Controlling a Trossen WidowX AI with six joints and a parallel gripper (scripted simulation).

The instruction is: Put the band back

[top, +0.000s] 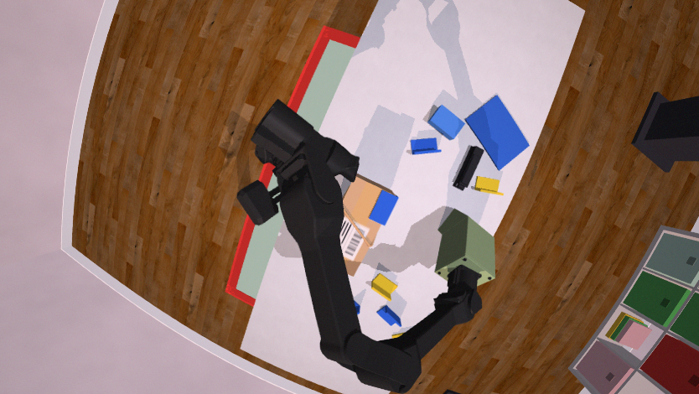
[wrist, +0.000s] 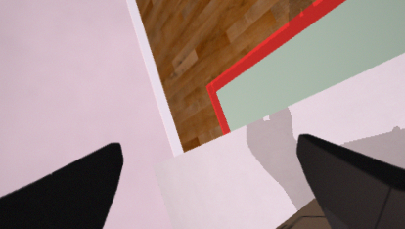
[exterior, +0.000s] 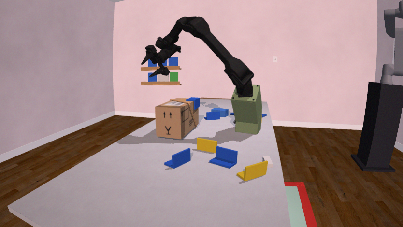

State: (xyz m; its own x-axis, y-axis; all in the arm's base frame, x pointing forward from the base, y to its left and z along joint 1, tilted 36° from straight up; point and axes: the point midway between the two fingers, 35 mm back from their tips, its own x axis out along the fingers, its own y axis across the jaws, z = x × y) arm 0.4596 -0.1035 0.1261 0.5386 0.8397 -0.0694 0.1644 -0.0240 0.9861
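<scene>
The brown carton is 170 mm behind my hand, 50 mm to the left of it and 230 mm below it. The rest, counted from my hand: black bar: 410 mm behind, 250 mm to the right, 290 mm below; blue board: 460 mm behind, 410 mm to the right, 310 mm below.
</scene>
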